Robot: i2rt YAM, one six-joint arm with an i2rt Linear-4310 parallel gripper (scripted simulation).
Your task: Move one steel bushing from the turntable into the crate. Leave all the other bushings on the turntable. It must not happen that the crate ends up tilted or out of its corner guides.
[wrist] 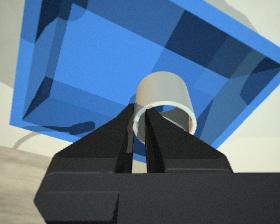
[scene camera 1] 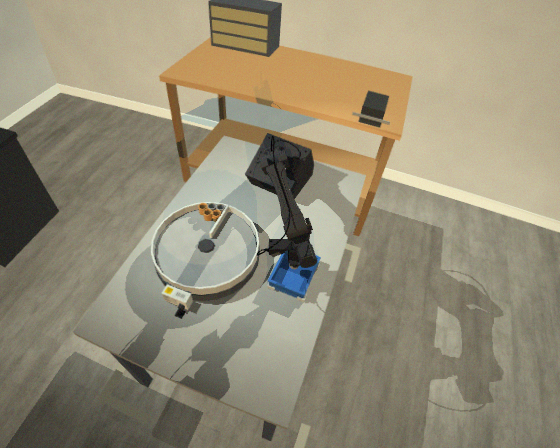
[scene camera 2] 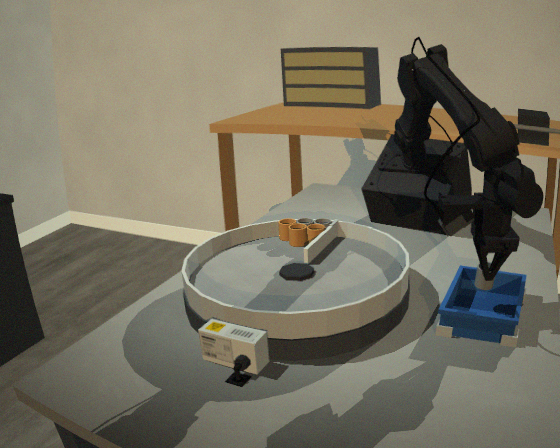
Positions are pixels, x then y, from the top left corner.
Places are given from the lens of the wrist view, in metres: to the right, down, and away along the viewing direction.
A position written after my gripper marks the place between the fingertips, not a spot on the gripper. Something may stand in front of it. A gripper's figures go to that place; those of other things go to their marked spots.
my gripper (wrist: pixel 139 111): 0.00, 0.00, 0.13
steel bushing (wrist: pixel 160 88): 0.01, -0.01, 0.12
blue crate (wrist: pixel 75 73): -0.06, -0.04, 0.19
The marked spots on the steel bushing and the blue crate are 0.11 m apart.
